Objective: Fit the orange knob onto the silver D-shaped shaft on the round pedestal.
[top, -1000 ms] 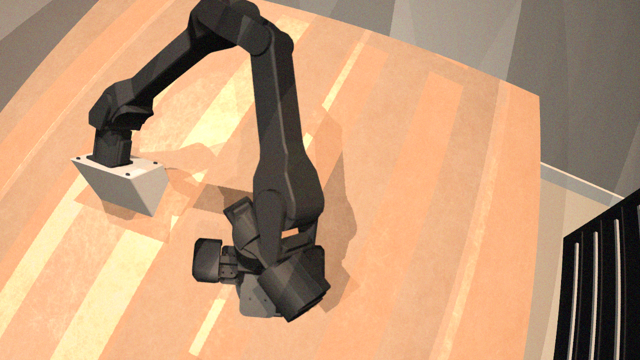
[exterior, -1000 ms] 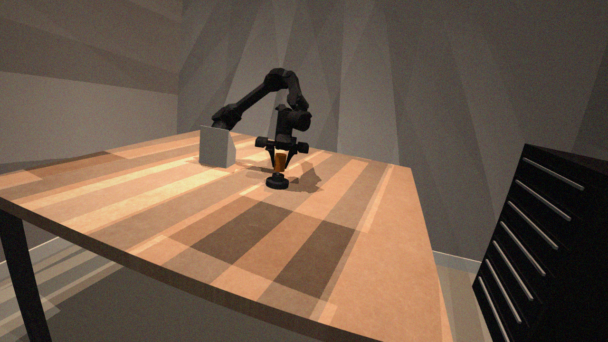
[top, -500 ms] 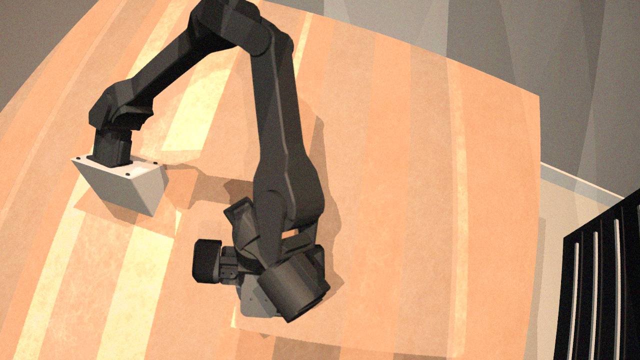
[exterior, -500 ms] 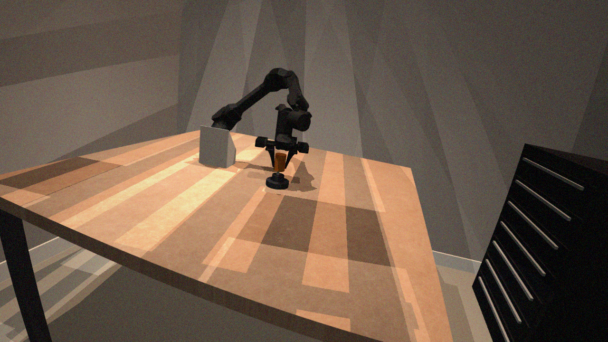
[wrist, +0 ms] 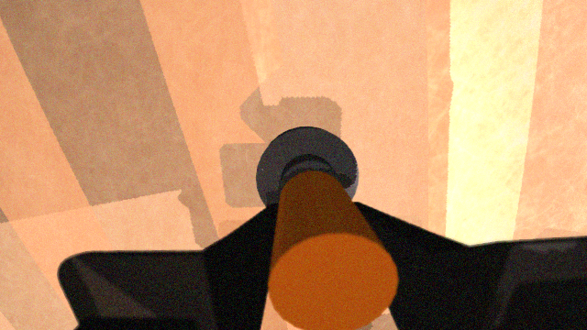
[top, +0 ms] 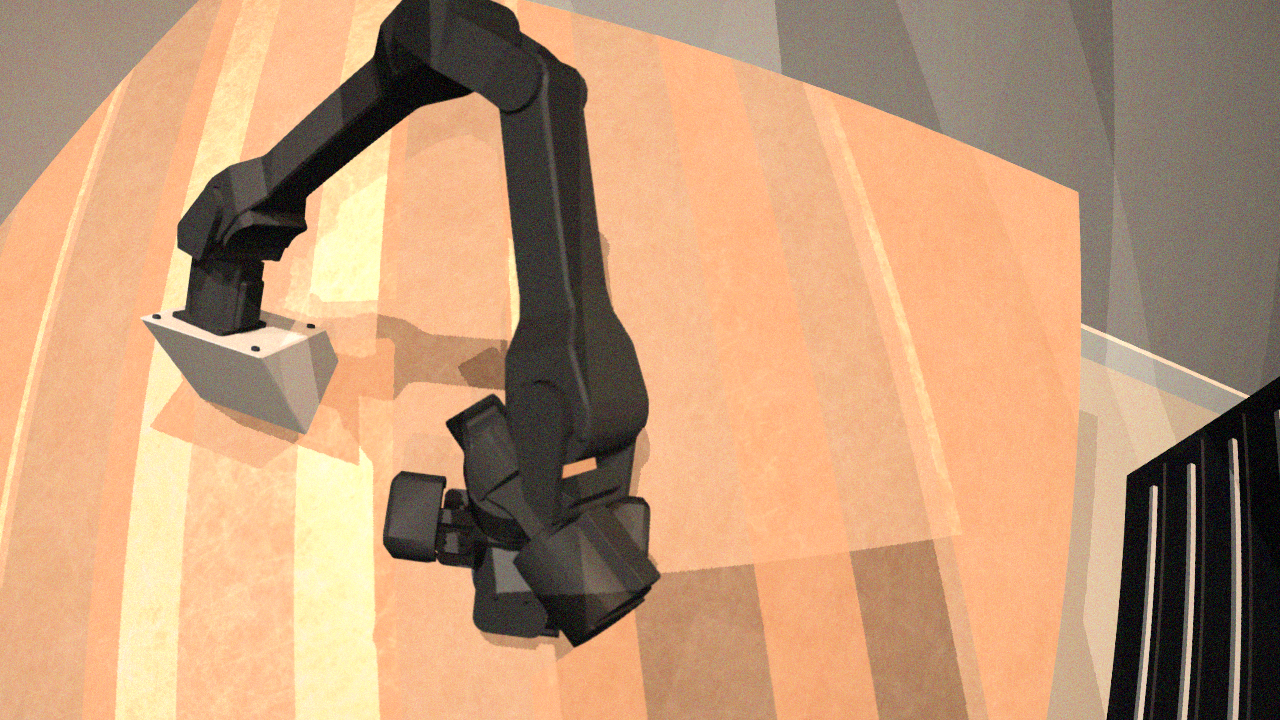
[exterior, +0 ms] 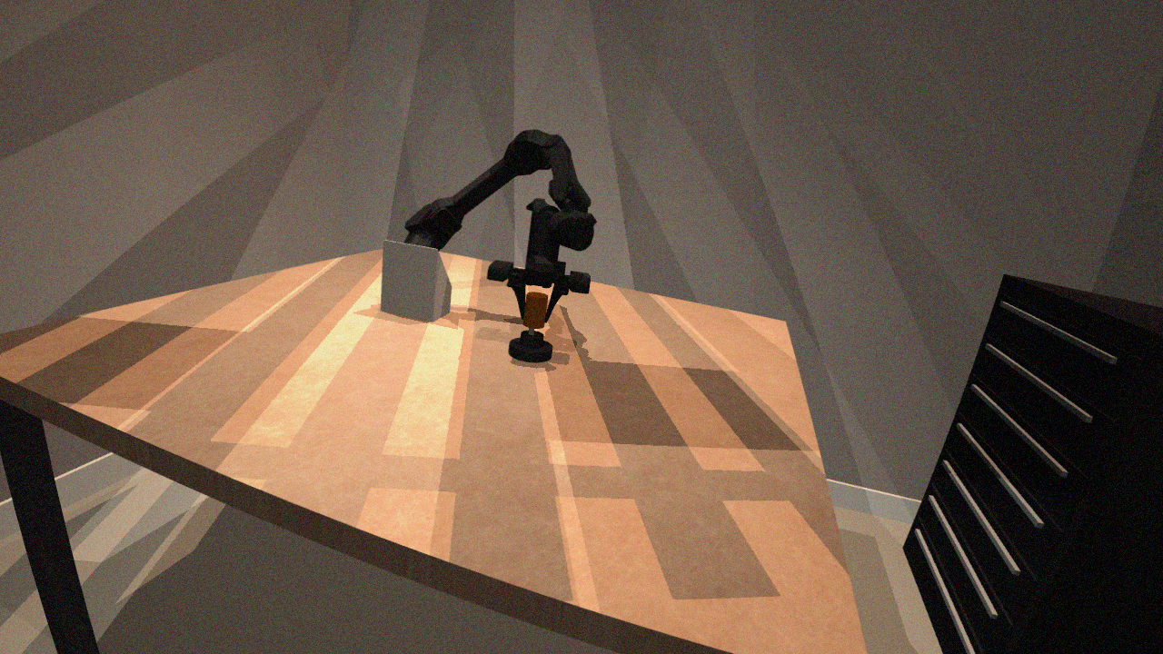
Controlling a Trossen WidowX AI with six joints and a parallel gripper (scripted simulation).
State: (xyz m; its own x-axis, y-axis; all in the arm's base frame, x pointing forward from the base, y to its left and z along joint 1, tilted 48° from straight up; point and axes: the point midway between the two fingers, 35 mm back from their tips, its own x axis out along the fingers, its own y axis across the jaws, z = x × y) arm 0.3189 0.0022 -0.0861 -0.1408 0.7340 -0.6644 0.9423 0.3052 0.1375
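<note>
The orange knob is 30 mm above my gripper tip. Round my gripper tip: round pedestal (40 mm below).
</note>
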